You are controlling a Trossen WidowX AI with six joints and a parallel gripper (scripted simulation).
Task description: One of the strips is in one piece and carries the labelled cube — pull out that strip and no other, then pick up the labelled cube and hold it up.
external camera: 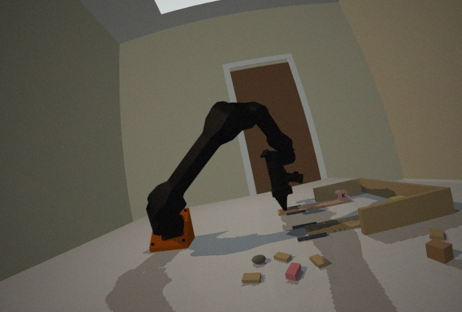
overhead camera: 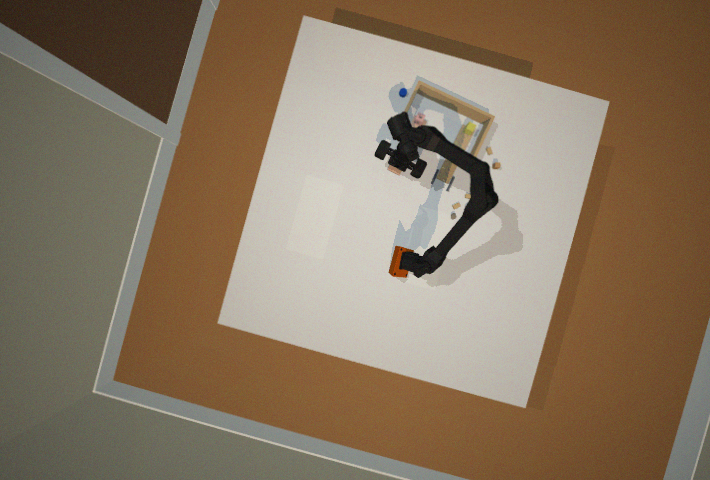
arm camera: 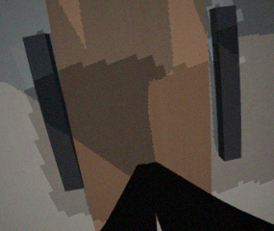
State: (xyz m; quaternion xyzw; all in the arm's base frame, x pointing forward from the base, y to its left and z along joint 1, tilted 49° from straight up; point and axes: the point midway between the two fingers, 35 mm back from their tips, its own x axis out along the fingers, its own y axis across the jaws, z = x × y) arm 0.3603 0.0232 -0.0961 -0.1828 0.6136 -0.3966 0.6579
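My gripper tip is now 190 mm short of the labelled cube, 60 mm to the left of it and 20 mm below it. Also, from my gripper tip: dark pebble 160 mm behind, 260 mm to the right; then brown cube 70 mm ahead, 390 mm to the right; then pink block 110 mm behind, 320 mm to the right.
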